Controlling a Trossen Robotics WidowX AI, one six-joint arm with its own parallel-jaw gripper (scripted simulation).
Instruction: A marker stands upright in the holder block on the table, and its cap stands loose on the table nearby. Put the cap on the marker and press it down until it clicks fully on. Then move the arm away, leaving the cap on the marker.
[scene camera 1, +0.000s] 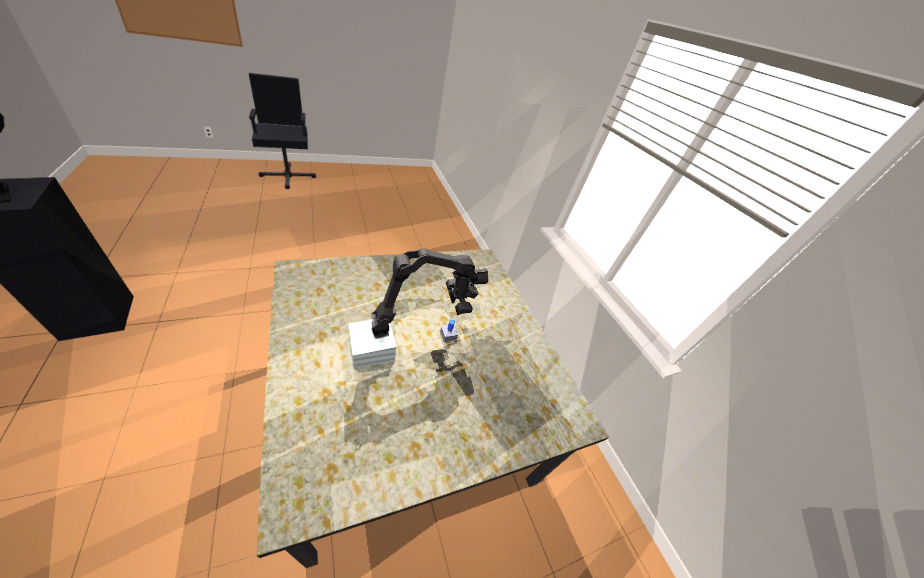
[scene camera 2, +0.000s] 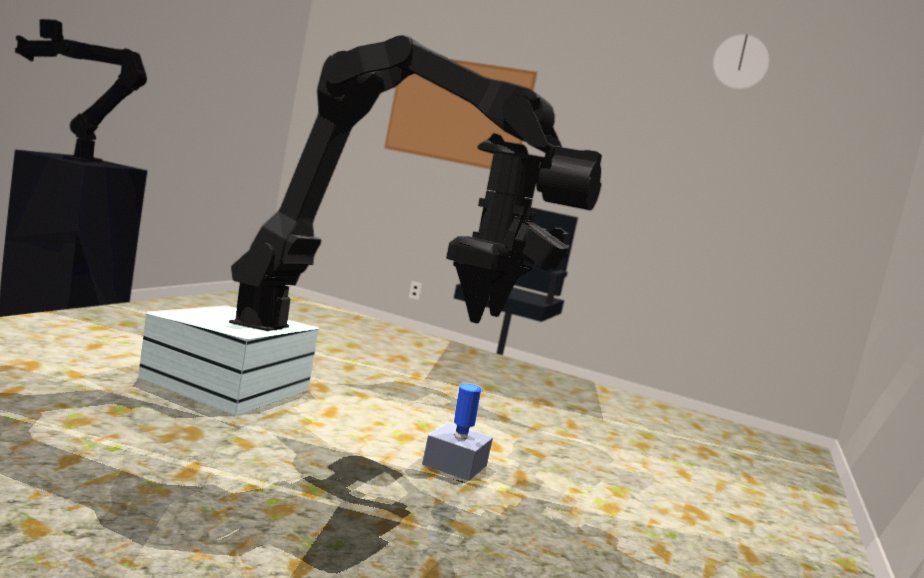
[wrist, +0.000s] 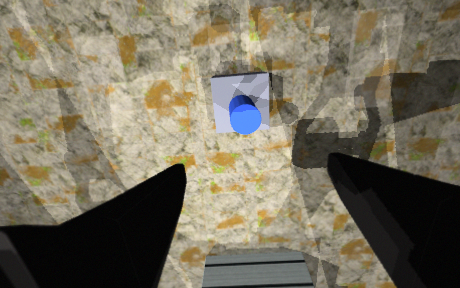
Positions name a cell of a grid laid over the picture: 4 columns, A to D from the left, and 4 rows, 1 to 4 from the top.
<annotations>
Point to my gripper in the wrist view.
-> C3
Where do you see my gripper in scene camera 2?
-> At C3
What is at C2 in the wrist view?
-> A blue cap.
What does my gripper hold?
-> Nothing.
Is my gripper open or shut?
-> Open.
</annotations>
